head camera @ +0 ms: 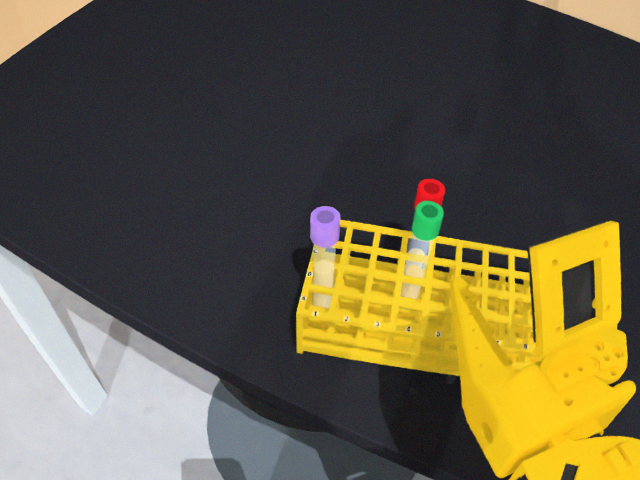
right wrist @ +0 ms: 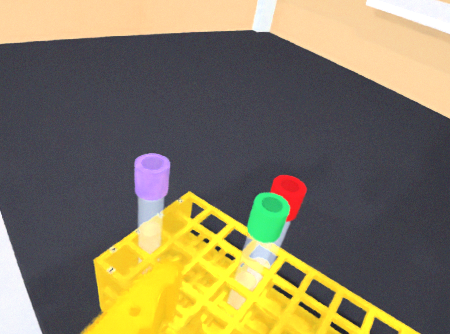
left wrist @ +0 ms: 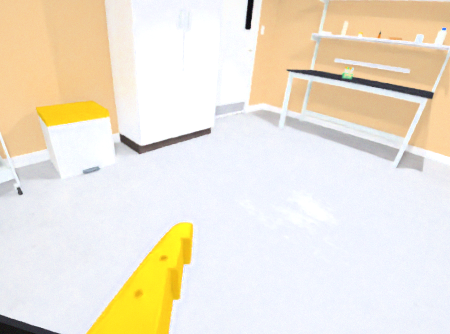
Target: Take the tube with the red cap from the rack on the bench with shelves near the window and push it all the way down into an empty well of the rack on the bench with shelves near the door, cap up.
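Frame: origin at the left arm's base, x right, y up, z back, level; centimetres.
Where they show: left end effector, tool point: (left wrist: 191, 238); right end effector, tool point: (head camera: 462, 285) (right wrist: 179, 285).
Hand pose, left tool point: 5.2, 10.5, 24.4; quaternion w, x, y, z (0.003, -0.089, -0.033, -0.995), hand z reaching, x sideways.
After its pixels a point has its place, as x, y, z.
The red-capped tube (head camera: 430, 192) {26.7, 10.6, -33.0} (right wrist: 296, 200) {27.5, 10.3, -32.6} stands cap up in the back part of the yellow rack (head camera: 336, 352) {20.2, -0.1, -27.3} (right wrist: 111, 282) {17.9, 1.6, -28.8}, partly hidden behind the green-capped tube (head camera: 427, 221) {26.0, 10.5, -30.5} (right wrist: 267, 220) {26.3, 10.3, -30.4}. My right gripper (head camera: 459, 283) (right wrist: 175, 267) is open and empty; one jaw shows, its tip over the rack, in front of and to the right of the green-capped tube in the head camera. My left gripper (left wrist: 186, 229) is fully open over the floor, with one notched jaw showing. A small green rack-like thing (left wrist: 347, 76) {-96.1, 1.1, 294.9} stands on the distant shelved bench beside the door.
A purple-capped tube (head camera: 325, 227) {19.3, 10.6, -30.4} (right wrist: 152, 177) {19.9, 10.4, -30.5} stands at the rack's left end. The rack stands on a black bench top (head camera: 155, 129) {4.0, -1.3, -56.1} (right wrist: 200, 100) {10.9, -1.3, -63.7}. In the left wrist view, a white cabinet (left wrist: 165, 75) {79.3, -9.8, 211.8}, a yellow-lidded bin (left wrist: 77, 140) {123.3, -50.9, 150.3} and the distant bench (left wrist: 390, 86) {-136.3, -1.3, 276.7} stand across the floor.
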